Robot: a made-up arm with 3 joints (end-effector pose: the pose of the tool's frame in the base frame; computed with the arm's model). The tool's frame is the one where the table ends. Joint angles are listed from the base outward.
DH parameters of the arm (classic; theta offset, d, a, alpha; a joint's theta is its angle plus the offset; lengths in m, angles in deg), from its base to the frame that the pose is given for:
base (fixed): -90 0.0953 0 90
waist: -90 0.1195 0.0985 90
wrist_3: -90 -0.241 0.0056 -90
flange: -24.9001 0 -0.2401 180
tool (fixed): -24.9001 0.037 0 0
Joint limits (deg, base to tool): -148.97..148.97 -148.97..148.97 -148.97..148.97
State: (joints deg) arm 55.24 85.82 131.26
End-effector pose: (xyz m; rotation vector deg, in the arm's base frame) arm -0.0773 -0.1448 0.0078 122.60 10.73 128.24
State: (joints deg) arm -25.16 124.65 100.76
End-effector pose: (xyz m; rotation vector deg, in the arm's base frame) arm -0.0589 0.0249 0.0231 -85.66 89.62 -32.22
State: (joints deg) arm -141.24 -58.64 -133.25
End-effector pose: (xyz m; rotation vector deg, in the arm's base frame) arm -0.0322 0.1851 -0.2018 24.14 -111.66 11.22
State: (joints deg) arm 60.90 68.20 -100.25
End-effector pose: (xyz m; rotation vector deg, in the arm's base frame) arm -0.0317 -0.4034 0.3712 13.13 81.42 47.12
